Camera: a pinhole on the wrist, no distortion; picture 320 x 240 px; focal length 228.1 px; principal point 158.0 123.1 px. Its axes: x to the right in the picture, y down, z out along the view. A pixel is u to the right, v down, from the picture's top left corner.
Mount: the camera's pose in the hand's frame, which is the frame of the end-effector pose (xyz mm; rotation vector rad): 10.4 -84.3 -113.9 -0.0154 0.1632 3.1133
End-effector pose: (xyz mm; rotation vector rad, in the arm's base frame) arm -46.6 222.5 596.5 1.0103 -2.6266 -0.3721
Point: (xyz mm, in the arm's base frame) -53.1 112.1 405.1
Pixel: 125 195
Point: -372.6 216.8 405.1
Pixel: 58 31
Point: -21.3 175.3 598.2
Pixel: 148 65
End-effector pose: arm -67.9 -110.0 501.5 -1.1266 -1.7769 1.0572
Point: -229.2 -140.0 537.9
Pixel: 138 151
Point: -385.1 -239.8 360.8
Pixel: 182 108
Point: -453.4 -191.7 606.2
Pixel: 125 226
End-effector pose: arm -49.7 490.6 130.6 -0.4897 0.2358 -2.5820
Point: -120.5 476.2 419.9
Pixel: 64 150
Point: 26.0 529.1 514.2
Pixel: 145 153
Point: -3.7 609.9 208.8
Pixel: 255 171
